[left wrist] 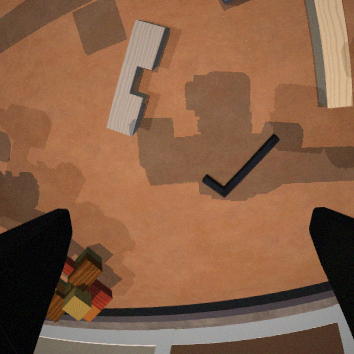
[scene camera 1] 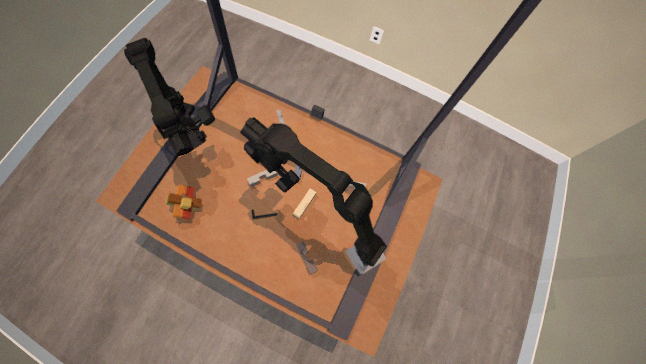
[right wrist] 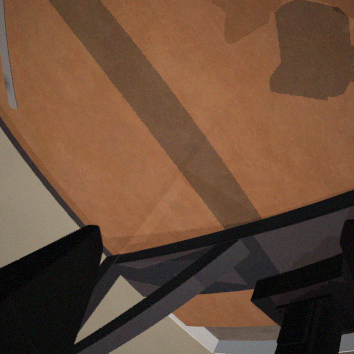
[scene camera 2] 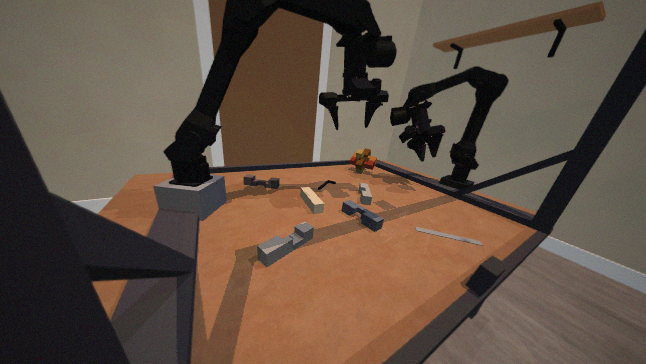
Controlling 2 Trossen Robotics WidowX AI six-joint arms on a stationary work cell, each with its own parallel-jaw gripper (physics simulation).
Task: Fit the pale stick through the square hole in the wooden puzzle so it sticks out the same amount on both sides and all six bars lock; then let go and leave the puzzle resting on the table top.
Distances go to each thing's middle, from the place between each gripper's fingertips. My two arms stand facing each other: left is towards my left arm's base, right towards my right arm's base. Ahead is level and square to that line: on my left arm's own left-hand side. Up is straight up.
I see my left gripper 220 mm above the black L-shaped key [left wrist: 273, 139], 90 mm short of it and 30 mm to the right of it. Also, from my left hand: dark cube [scene camera 2: 488, 272] 390 mm behind, 190 mm below, 80 mm to the right; then pale stick [left wrist: 324, 29] 210 mm below, 120 mm to the left, 40 mm behind.
Right now my right hand is 10 cm short of the black L-shaped key, 37 cm to the right of it and 13 cm above it. From my right hand the other things lie so: dark cube 39 cm behind, 26 cm to the left, 10 cm below; pale stick 4 cm behind, 47 cm to the left, 12 cm below.
